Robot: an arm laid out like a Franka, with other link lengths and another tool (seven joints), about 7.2 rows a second.
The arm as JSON. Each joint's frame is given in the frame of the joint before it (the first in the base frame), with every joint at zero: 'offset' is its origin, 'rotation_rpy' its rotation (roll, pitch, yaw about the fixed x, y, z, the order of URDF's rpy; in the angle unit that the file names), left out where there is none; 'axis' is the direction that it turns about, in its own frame. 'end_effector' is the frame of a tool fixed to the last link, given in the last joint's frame.
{
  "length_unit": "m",
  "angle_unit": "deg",
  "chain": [
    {
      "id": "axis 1",
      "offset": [
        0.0,
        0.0,
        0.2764
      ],
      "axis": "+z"
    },
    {
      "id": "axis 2",
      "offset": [
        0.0,
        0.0,
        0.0
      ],
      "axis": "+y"
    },
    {
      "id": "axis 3",
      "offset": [
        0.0,
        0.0,
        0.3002
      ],
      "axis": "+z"
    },
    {
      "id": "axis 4",
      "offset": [
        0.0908,
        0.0,
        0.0
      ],
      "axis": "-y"
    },
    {
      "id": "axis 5",
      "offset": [
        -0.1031,
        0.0,
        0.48
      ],
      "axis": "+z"
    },
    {
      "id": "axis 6",
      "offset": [
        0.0,
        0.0,
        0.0
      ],
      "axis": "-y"
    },
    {
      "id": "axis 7",
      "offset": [
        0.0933,
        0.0,
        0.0
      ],
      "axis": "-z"
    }
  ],
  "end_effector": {
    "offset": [
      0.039,
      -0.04,
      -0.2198
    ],
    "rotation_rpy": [
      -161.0,
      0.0,
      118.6
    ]
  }
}
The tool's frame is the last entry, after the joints.
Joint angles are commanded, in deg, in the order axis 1, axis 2, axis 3, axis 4, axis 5, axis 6, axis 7. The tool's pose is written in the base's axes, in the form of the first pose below.
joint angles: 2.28 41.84 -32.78 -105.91 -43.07 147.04 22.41
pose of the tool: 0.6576 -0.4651 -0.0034 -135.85 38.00 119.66
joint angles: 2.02 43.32 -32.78 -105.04 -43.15 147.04 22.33
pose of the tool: 0.6565 -0.4687 -0.0124 -134.69 37.93 120.55
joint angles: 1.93 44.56 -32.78 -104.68 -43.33 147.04 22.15
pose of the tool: 0.6532 -0.4699 -0.0231 -133.29 37.53 121.71
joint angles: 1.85 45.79 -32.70 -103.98 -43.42 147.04 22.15
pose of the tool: 0.6533 -0.4703 -0.0314 -132.39 37.39 122.58
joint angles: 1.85 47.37 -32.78 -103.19 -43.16 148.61 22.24
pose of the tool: 0.6577 -0.4686 -0.0417 -132.94 37.40 123.25
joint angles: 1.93 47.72 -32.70 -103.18 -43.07 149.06 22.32
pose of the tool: 0.6585 -0.4659 -0.0459 -133.17 37.25 123.42
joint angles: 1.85 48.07 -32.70 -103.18 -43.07 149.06 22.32
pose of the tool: 0.6559 -0.4669 -0.0498 -132.79 37.07 123.56
